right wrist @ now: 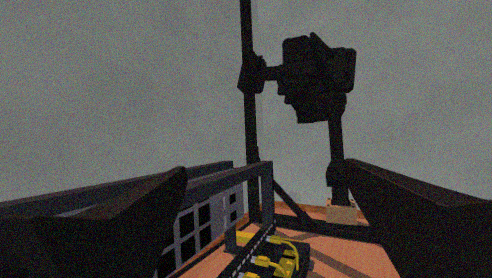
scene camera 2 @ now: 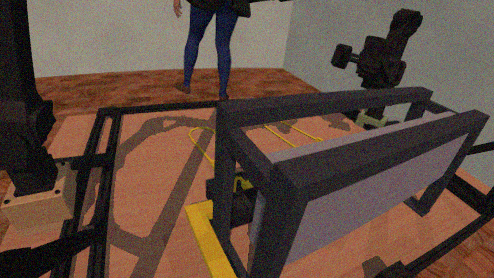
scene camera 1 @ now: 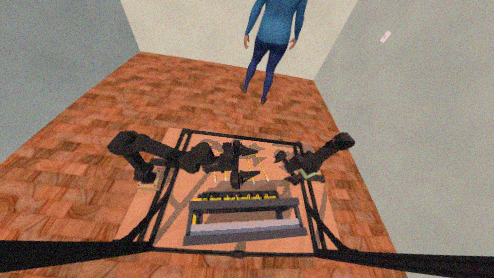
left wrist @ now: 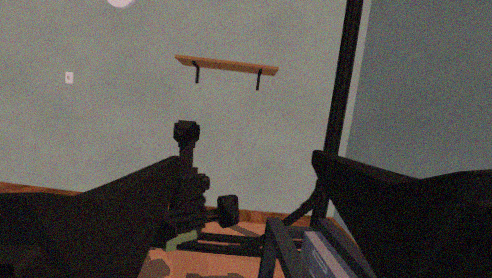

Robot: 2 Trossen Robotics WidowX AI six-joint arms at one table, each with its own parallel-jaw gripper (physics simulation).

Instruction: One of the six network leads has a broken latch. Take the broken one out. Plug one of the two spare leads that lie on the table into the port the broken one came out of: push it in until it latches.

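Places are measured from the left arm's base along level axes (x left, y ahead, z down), in millimetres.
Where they show: left gripper, fingertip midpoint: point(right wrist: 274, 40) point(scene camera 1: 259, 161) point(left wrist: 247, 159); right gripper, fingertip midpoint: point(right wrist: 264, 170) point(scene camera 2: 362, 54) point(scene camera 1: 278, 170) point(left wrist: 207, 225); left arm's base at its link origin: point(right wrist: 340, 202) point(scene camera 2: 37, 181) point(scene camera 1: 149, 178); right arm's base at its link origin: point(scene camera 2: 374, 115).
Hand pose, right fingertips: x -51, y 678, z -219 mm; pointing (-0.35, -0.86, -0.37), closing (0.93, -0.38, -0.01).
Each offset is from my right fingertips to the top centre of the thing. "pt": to the spot under its first point.
Two yellow spare leads lie on the table behind the rack: the left one point(scene camera 1: 215, 174) point(scene camera 2: 192, 137) and the right one @[pt dx +128, dy +19, dz +292 mm] point(scene camera 1: 263, 170) point(scene camera 2: 280, 136). The plugged yellow leads point(scene camera 1: 245, 197) point(scene camera 2: 242, 184) point(right wrist: 262, 260) sit in a row along the black panel. Which has the broken latch cannot be told. My left gripper point(scene camera 1: 257, 162) point(left wrist: 247, 159) is open and empty, above the table near the spare leads; its wrist view faces the wall and my right arm. My right gripper point(scene camera 1: 284, 168) point(right wrist: 264, 170) is open and empty, at the right, apart from the leads.
The dark rack @[dx -145, dy -158, dz +36 mm] point(scene camera 1: 245, 203) point(scene camera 2: 325, 101) point(right wrist: 225, 179) stands in front of the leads. A yellow bar @[pt dx -136, dy -420, dz +257 mm] point(scene camera 2: 205, 240) is at its left end. Black posts and rails surround the table. A person point(scene camera 1: 275, 25) point(scene camera 2: 207, 30) stands behind. A shelf point(left wrist: 225, 64) hangs on the wall.
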